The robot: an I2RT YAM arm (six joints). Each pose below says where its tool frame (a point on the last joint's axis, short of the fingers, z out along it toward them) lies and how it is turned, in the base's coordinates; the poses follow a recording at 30 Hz.
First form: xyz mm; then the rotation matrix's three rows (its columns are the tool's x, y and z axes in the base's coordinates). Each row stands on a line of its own.
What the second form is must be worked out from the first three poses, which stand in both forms.
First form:
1:
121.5 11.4 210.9
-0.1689 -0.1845 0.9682
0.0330 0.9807 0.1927
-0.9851 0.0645 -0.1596
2:
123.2 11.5 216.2
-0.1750 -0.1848 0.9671
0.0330 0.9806 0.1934
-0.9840 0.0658 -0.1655
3:
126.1 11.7 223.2
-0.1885 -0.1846 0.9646
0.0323 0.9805 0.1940
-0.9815 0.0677 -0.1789
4:
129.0 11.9 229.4
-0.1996 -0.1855 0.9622
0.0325 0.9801 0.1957
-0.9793 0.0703 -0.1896
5:
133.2 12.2 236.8
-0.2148 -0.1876 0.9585
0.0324 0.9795 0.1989
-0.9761 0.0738 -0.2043
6:
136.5 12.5 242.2
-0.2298 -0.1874 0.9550
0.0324 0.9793 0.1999
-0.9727 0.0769 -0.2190
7:
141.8 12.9 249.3
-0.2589 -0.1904 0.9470
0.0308 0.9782 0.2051
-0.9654 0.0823 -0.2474
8:
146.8 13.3 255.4
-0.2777 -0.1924 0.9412
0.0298 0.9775 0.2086
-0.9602 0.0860 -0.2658
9:
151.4 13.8 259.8
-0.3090 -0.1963 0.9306
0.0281 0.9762 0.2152
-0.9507 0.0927 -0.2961
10:
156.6 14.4 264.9
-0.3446 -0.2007 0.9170
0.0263 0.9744 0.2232
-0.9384 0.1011 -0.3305
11:
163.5 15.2 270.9
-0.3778 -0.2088 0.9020
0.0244 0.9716 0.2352
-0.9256 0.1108 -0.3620
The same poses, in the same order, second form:
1:
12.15 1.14 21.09
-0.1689 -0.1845 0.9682
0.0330 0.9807 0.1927
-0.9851 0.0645 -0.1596

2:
12.32 1.15 21.62
-0.1750 -0.1848 0.9671
0.0330 0.9806 0.1934
-0.9840 0.0658 -0.1655

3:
12.61 1.17 22.32
-0.1885 -0.1846 0.9646
0.0323 0.9805 0.1940
-0.9815 0.0677 -0.1789

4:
12.90 1.19 22.94
-0.1996 -0.1855 0.9622
0.0325 0.9801 0.1957
-0.9793 0.0703 -0.1896

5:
13.32 1.22 23.68
-0.2148 -0.1876 0.9585
0.0324 0.9795 0.1989
-0.9761 0.0738 -0.2043

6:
13.65 1.25 24.22
-0.2298 -0.1874 0.9550
0.0324 0.9793 0.1999
-0.9727 0.0769 -0.2190

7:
14.18 1.29 24.93
-0.2589 -0.1904 0.9470
0.0308 0.9782 0.2051
-0.9654 0.0823 -0.2474

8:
14.68 1.33 25.54
-0.2777 -0.1924 0.9412
0.0298 0.9775 0.2086
-0.9602 0.0860 -0.2658

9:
15.14 1.38 25.98
-0.3090 -0.1963 0.9306
0.0281 0.9762 0.2152
-0.9507 0.0927 -0.2961

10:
15.66 1.44 26.49
-0.3446 -0.2007 0.9170
0.0263 0.9744 0.2232
-0.9384 0.1011 -0.3305

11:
16.35 1.52 27.09
-0.3778 -0.2088 0.9020
0.0244 0.9716 0.2352
-0.9256 0.1108 -0.3620

